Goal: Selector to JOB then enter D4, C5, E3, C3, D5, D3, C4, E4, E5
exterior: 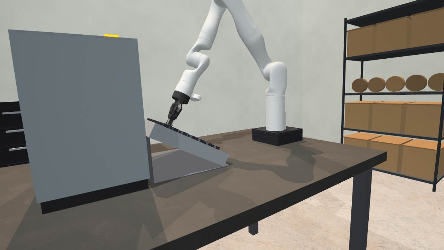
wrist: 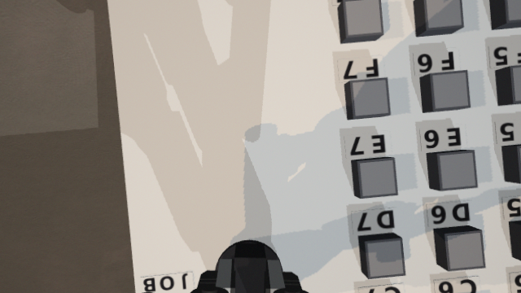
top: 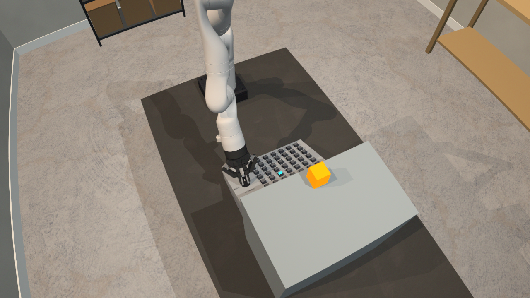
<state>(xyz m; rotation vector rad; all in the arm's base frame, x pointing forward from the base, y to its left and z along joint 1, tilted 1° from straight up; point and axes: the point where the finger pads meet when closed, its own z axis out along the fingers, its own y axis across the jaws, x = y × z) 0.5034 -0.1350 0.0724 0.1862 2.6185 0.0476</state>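
Now: hand 1 cm short of the selector knob and 1 cm above it. Round my hand: key D1 (1 cm ahead, 26 cm to the left, 2 cm below); key E2 (2 cm behind, 23 cm to the left, 4 cm below); sloped keypad panel (3 cm ahead, 11 cm to the left, 6 cm below).
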